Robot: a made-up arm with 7 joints.
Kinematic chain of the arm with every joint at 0, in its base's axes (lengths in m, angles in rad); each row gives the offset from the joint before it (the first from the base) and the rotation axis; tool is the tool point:
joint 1: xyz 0 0 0.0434 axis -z
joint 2: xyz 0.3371 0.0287 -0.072 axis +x
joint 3: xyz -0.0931 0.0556 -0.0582 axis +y
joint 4: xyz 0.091 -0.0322 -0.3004 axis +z
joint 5: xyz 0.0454 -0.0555 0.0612 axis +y
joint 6: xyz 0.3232 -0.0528 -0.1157 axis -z
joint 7: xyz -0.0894 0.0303 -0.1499 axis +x
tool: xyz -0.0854 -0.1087 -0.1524
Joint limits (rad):
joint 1: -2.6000..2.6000
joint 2: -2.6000..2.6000
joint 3: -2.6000..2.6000
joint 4: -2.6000..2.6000
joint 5: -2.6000..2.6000
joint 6: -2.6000..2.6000
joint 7: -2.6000..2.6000
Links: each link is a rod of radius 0.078 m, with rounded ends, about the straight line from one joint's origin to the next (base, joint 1, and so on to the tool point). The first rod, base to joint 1, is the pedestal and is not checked.
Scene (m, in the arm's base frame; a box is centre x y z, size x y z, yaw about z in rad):
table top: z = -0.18
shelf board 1: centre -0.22 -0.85 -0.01 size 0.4 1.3 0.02 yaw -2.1
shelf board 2: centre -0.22 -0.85 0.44 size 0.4 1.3 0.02 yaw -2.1
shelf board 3: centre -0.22 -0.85 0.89 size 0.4 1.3 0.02 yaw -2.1
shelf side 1: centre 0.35 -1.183 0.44 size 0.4 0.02 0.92 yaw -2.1
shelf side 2: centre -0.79 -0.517 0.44 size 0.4 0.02 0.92 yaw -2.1
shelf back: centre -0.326 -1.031 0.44 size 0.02 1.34 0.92 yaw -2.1
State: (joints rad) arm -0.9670 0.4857 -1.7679 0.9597 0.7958 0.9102 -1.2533
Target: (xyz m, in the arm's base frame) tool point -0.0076 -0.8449 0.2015
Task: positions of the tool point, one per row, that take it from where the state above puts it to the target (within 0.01 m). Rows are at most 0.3 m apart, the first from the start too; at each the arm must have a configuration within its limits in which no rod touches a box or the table.
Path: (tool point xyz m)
1: 0.6033 0.3140 0.0939
2: 0.6923 0.0790 0.1061
3: 0.6995 -0.1742 0.1212
4: 0.6223 -0.4183 0.1387
5: 0.4675 -0.6262 0.1583
6: 0.2502 -0.7743 0.1795
7: -0.0076 -0.8449 0.2015

